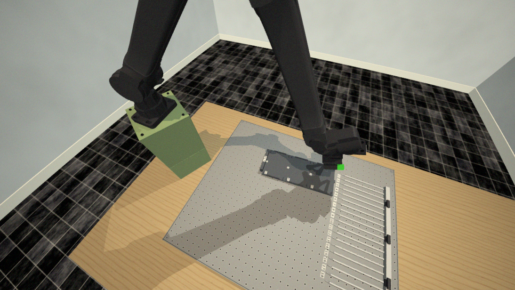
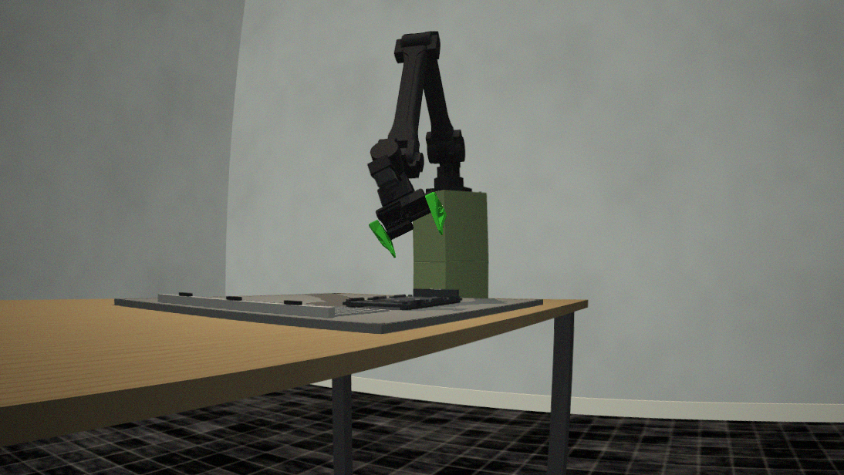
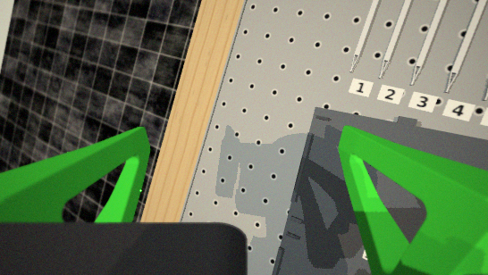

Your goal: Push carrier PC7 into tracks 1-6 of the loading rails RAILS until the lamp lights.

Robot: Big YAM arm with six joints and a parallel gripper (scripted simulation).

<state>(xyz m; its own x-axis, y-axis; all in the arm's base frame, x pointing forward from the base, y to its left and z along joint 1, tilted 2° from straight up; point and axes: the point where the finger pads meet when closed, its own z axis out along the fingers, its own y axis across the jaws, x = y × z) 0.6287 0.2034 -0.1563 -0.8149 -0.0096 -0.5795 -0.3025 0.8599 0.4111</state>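
Now: the carrier PC7 120 mm behind my hand, 80 mm to the right of it and 110 mm below it.
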